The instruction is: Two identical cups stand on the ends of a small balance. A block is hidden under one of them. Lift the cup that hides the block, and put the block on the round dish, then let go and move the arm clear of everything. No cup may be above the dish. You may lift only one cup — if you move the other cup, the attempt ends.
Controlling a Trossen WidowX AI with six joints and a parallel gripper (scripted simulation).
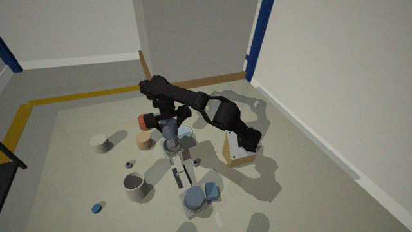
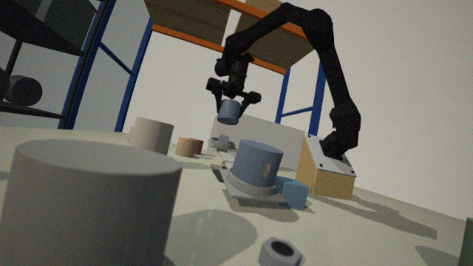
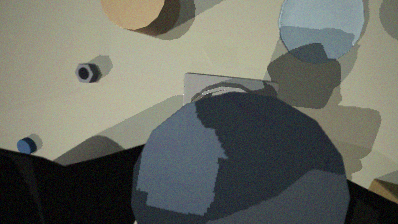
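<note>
Now: the grey block 1 cm to the left of my gripper tip and 8 cm below it. Also, from my gripper tip: round pale-blue dish: 8 cm behind, 12 cm to the right, 17 cm below; tan cylinder: 13 cm ahead, 6 cm to the right, 13 cm below; balance: 3 cm behind, 14 cm to the left, 13 cm below.
</note>
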